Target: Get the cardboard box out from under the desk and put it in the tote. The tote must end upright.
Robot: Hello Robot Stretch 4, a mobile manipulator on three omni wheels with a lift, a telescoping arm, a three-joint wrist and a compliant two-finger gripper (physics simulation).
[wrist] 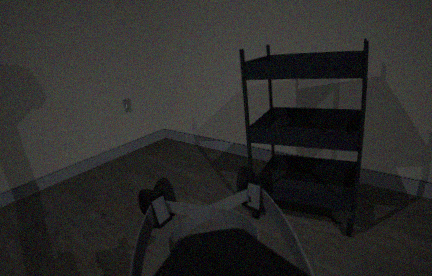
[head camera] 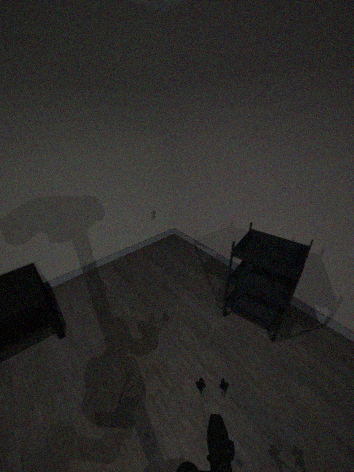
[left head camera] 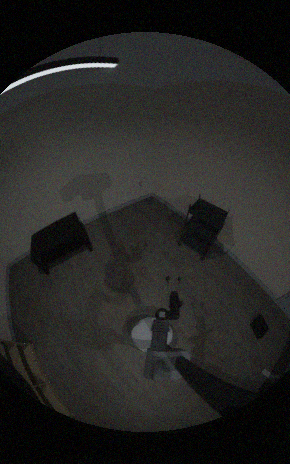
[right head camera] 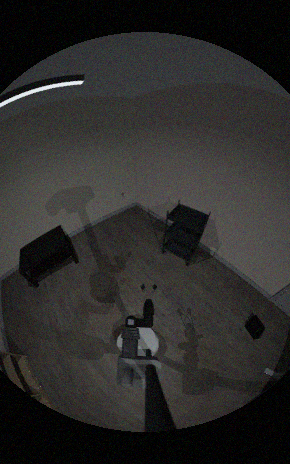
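Seen in the pictures: gripper, between the fingertips: [wrist: 205, 187] [head camera: 211, 379] [left head camera: 172, 276] [right head camera: 148, 284]; robot's base, origin of its link: [left head camera: 151, 333] [right head camera: 138, 341].
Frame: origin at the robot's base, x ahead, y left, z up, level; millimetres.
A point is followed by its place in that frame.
My gripper [head camera: 212, 385] {z 655, x 468, y -89 mm} [left head camera: 173, 279] {z 655, x 468, y -89 mm} [right head camera: 149, 287] {z 655, x 468, y -89 mm} [wrist: 205, 187] {z 655, x 468, y -89 mm} is open, its two dark fingertips apart with nothing between them. It is held out ahead of the base above the floor. A dark, box-shaped thing [left head camera: 259, 326] {z -24, x -137, y -1589 mm} [right head camera: 255, 326] {z -24, x -134, y -1595 mm} lies on the floor at the right in both side head views, well away from the gripper; it is too dark to tell whether it is the tote. The cardboard box does not show in these views, and I cannot make out the desk.
A dark three-shelf cart [head camera: 272, 250] {z 635, x 1350, y -614 mm} [left head camera: 210, 209] {z 635, x 1398, y -645 mm} [right head camera: 189, 216] {z 635, x 1342, y -611 mm} [wrist: 305, 66] {z 676, x 1149, y -501 mm} stands by the wall, ahead and right. A low black table [head camera: 20, 300] {z 423, x 1009, y 1203 mm} [left head camera: 60, 240] {z 423, x 827, y 1286 mm} [right head camera: 47, 252] {z 423, x 845, y 1273 mm} stands at the left. A wooden shelf unit [left head camera: 50, 398] [right head camera: 31, 384] shows at the lower left. Shadows cross the floor.
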